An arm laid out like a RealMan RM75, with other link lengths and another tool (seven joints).
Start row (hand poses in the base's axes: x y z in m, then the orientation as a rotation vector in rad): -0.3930, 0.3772, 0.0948, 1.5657, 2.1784, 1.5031
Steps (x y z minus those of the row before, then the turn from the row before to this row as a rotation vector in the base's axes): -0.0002, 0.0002, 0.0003, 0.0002, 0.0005, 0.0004; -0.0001, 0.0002, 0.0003, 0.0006, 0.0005, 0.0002; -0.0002, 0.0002, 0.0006, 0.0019, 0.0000, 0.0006; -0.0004, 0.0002, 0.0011, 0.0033, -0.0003, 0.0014; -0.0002, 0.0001, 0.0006, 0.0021, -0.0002, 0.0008; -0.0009, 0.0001, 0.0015, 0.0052, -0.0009, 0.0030; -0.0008, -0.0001, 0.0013, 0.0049, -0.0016, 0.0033; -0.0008, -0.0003, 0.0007, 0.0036, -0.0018, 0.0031; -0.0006, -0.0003, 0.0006, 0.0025, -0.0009, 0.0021; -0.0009, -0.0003, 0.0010, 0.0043, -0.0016, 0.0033; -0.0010, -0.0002, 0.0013, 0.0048, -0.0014, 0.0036; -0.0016, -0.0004, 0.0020, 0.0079, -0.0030, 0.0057; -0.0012, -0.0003, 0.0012, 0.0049, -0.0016, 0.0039; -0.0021, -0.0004, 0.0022, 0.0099, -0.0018, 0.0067; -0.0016, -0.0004, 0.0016, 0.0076, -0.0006, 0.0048
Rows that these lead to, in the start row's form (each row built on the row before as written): -0.3932, 0.3774, 0.0951, 1.5660, 2.1790, 1.5032; -0.3933, 0.3776, 0.0954, 1.5666, 2.1792, 1.5038; -0.3935, 0.3778, 0.0960, 1.5667, 2.1791, 1.5065; -0.3939, 0.3780, 0.0971, 1.5662, 2.1791, 1.5114; -0.3941, 0.3781, 0.0977, 1.5659, 2.1790, 1.5145; -0.3950, 0.3782, 0.0992, 1.5639, 2.1797, 1.5226; -0.3958, 0.3781, 0.1005, 1.5607, 2.1805, 1.5307; -0.3966, 0.3778, 0.1012, 1.5571, 2.1815, 1.5371; -0.3972, 0.3775, 0.1018, 1.5550, 2.1823, 1.5414; -0.3981, 0.3772, 0.1028, 1.5516, 2.1833, 1.5487; -0.3991, 0.3770, 0.1041, 1.5483, 2.1845, 1.5567; -0.4007, 0.3766, 0.1061, 1.5423, 2.1858, 1.5701; -0.4019, 0.3763, 0.1073, 1.5385, 2.1871, 1.5784; -0.4040, 0.3759, 0.1095, 1.5334, 2.1892, 1.5943; -0.4056, 0.3755, 0.1111, 1.5306, 2.1908, 1.6061
